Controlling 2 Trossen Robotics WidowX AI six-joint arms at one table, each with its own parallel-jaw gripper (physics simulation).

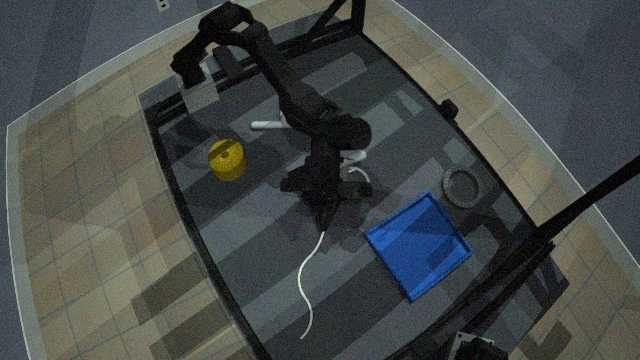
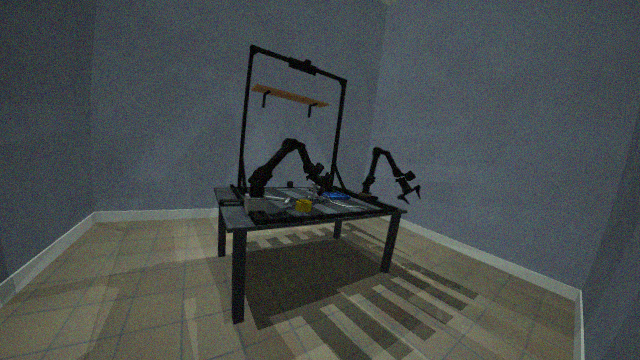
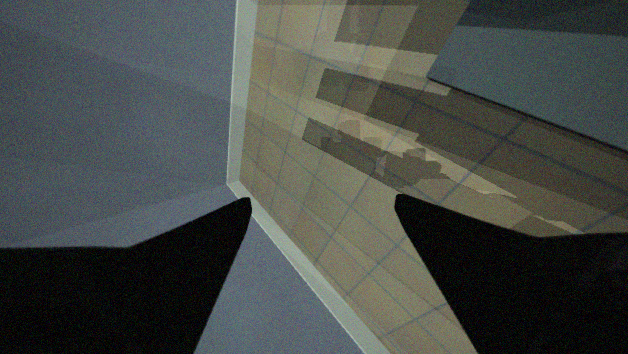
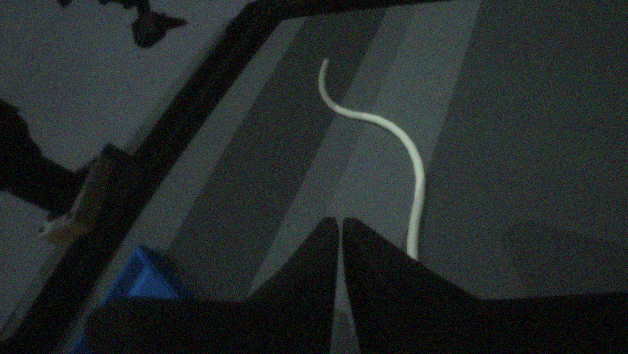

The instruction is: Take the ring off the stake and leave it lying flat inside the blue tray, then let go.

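Where they show: left gripper, fingertip midpoint: (image 2: 414, 202) (image 3: 323, 202) (image 4: 181, 0); right gripper, fingertip midpoint: (image 1: 322, 231) (image 2: 335, 192) (image 4: 338, 229); left arm's base, link origin: (image 1: 469, 357) (image 2: 365, 192) (image 4: 68, 195); right arm's base, link origin: (image 1: 193, 78) (image 2: 256, 195).
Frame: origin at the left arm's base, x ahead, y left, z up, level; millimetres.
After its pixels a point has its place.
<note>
A dark grey ring (image 1: 445, 187) @[x 169, y -385, z -31 mm] lies beyond the far corner of the blue tray (image 1: 400, 245) @[x 236, y -210, z -40 mm] (image 2: 336, 195) @[x 163, y -208, z -40 mm] (image 4: 150, 285) @[x 182, y -127, z -40 mm], outside it. No upright stake can be made out. White rods (image 1: 267, 125) @[x 643, y -385, z -29 mm] and a short white curve (image 1: 361, 172) @[x 380, y -349, z -40 mm] show partly from under the right arm; whether they belong to the stake is unclear. My right gripper (image 1: 325, 229) @[x 403, y -156, z 35 mm] (image 4: 338, 229) @[x 403, y -156, z 35 mm] is shut, low over the table left of the tray, with nothing seen between its tips. My left gripper (image 2: 413, 195) @[x 93, y 396, z 15 mm] (image 3: 323, 202) @[x 93, y 396, z 15 mm] is open and empty, out beyond the table's right end.
A white cord (image 1: 300, 280) @[x 415, y -57, z -41 mm] (image 4: 420, 175) @[x 423, y -95, z -40 mm] winds over the table and passes out of sight behind a right finger. A yellow cylinder (image 1: 228, 172) @[x 661, y -217, z -5 mm] (image 2: 303, 205) @[x 730, y -235, z -8 mm] stands near the table's left edge. A tall black frame (image 2: 245, 115) @[x 569, y -852, z 490 mm] rises at the back of the table.
</note>
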